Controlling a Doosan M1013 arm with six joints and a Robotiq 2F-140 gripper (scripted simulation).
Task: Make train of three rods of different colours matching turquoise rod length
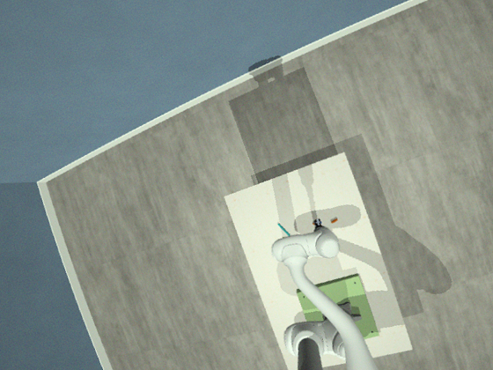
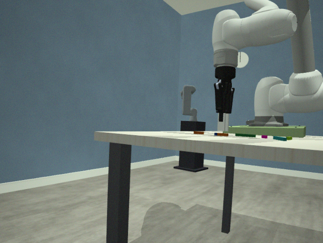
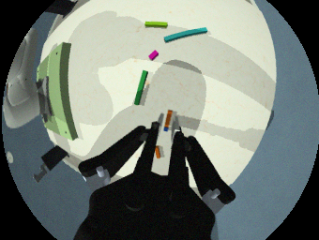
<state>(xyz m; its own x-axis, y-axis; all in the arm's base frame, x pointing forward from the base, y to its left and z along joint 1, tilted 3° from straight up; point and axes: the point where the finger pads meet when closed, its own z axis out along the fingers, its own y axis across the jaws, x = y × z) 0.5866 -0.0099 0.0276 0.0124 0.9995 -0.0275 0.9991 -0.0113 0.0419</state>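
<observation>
My hand is 5 cm above the small blue rod and 3 cm to the left of it. Round my hand: green rod (7 cm behind, 6 cm to the left, 5 cm below); magenta rod (14 cm to the left, 6 cm behind, 5 cm below); turquoise rod (20 cm to the left, 5 cm below).
</observation>
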